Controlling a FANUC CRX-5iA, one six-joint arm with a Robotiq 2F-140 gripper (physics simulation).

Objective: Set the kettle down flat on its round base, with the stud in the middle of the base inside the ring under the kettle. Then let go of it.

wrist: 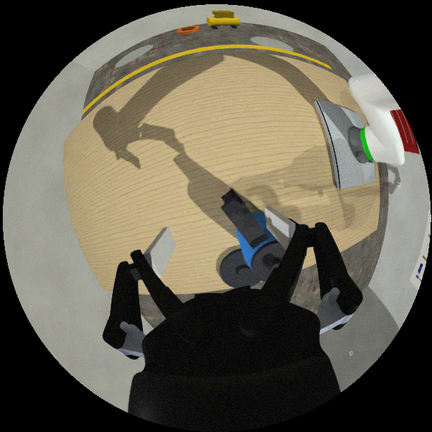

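The kettle [244, 237] shows its blue body, a long dark handle towards the upper left and a dark disc with a small raised part. A second dark disc, which looks like the round base [229, 272], shows at its lower left, partly overlapped by the kettle. A raised part shows near that disc's middle. Whether the kettle sits flat, and how its ring lies to the stud, I cannot tell. My gripper [217, 227] is open, holding nothing. The right finger pad overlaps the kettle's right edge in the view; the left pad is apart from both.
The wooden table top [240, 105] carries a grey metal plate [345, 145] at the right, with the white arm [382, 135] over it. A red object [405, 131] is beyond. A yellow object [223, 21] and an orange ring [179, 30] are at the far side.
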